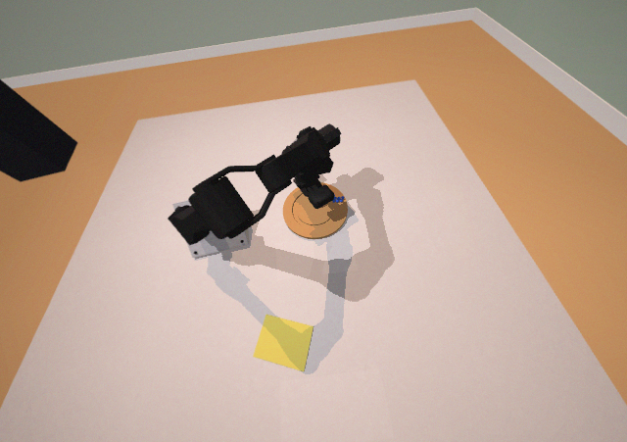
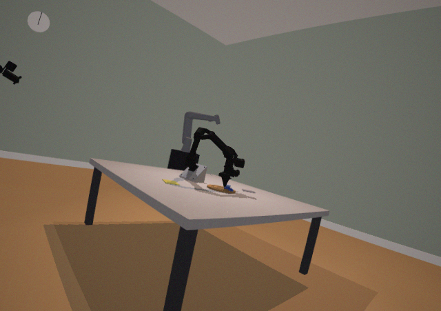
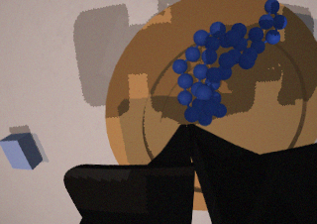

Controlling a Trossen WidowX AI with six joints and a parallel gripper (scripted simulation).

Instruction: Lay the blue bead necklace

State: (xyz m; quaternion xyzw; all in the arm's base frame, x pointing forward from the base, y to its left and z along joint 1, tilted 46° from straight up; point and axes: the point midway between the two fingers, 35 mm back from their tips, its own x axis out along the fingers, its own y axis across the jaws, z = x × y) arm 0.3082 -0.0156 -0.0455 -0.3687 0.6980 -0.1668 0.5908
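The round bead board lies 1 cm ahead of my gripper tip, 4 cm to the right of it and 1 cm below it. Round my gripper tip: yellow square patch (16 cm behind, 36 cm to the right, 2 cm below); then flat grey tile (4 cm ahead, 27 cm to the left, 2 cm below); then light blue cube (8 cm behind, 16 cm to the left, 1 cm below).
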